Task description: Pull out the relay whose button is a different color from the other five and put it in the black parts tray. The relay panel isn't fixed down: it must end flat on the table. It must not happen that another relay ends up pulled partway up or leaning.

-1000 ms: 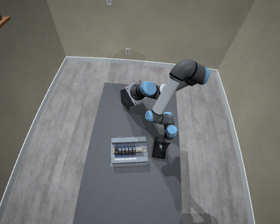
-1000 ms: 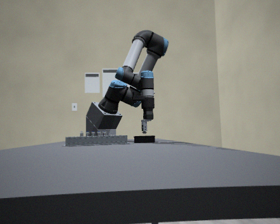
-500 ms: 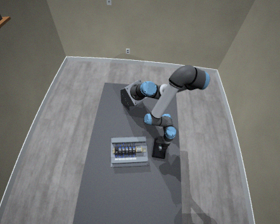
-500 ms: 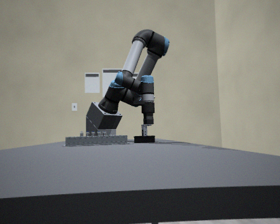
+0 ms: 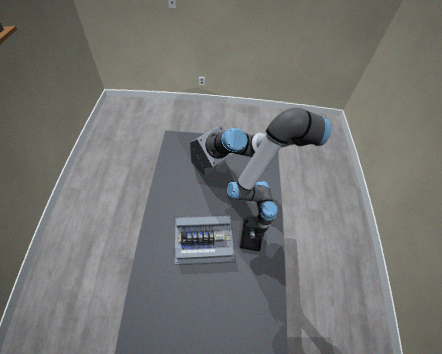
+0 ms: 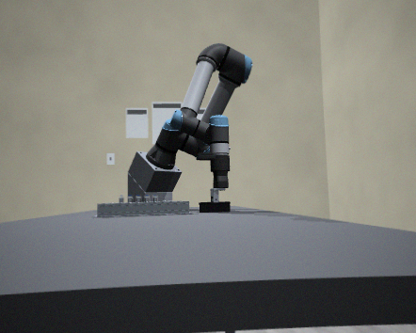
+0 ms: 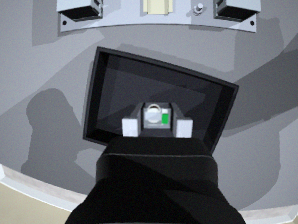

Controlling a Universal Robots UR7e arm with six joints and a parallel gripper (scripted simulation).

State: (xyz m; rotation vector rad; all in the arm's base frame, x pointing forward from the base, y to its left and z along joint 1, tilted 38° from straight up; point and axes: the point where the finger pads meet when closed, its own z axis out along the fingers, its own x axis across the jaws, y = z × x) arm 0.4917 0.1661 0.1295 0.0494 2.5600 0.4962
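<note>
My gripper is now 20 mm above the black parts tray. From my hand the other things lie so: grey relay panel: 20 mm ahead, 270 mm to the right, 20 mm below.
</note>
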